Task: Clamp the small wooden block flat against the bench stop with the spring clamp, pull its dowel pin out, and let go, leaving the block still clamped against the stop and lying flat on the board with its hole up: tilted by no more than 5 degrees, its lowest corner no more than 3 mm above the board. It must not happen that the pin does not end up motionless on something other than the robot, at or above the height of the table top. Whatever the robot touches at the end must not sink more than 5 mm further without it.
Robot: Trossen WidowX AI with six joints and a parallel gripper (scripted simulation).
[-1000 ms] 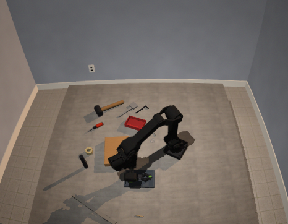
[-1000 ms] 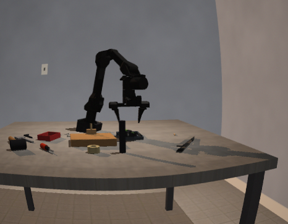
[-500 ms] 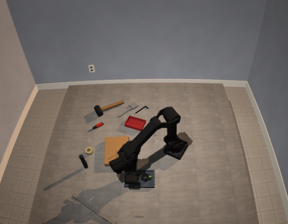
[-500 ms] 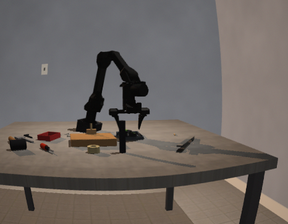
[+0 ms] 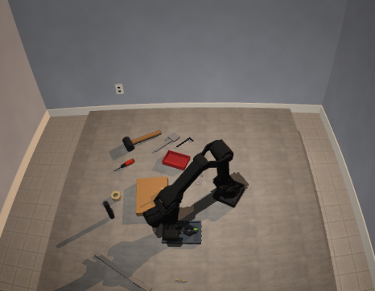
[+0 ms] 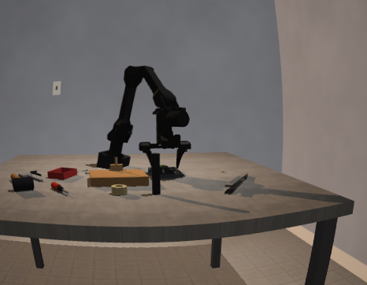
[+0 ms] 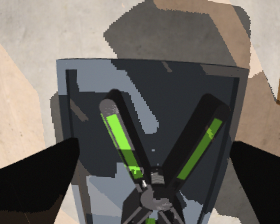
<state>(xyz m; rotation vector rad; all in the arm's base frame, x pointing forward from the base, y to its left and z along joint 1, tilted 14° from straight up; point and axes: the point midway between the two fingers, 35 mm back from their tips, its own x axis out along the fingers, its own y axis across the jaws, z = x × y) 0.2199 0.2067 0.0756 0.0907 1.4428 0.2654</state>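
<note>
Now: the dark tray 5 cm below my hand and 4 cm behind it. From my hand the other things lie so: bench stop 18 cm to the right, 6 cm ahead, 2 cm below; dowel pin 18 cm to the right, 8 cm ahead, 1 cm below; small wooden block 18 cm to the right, 7 cm ahead, 2 cm below.
</note>
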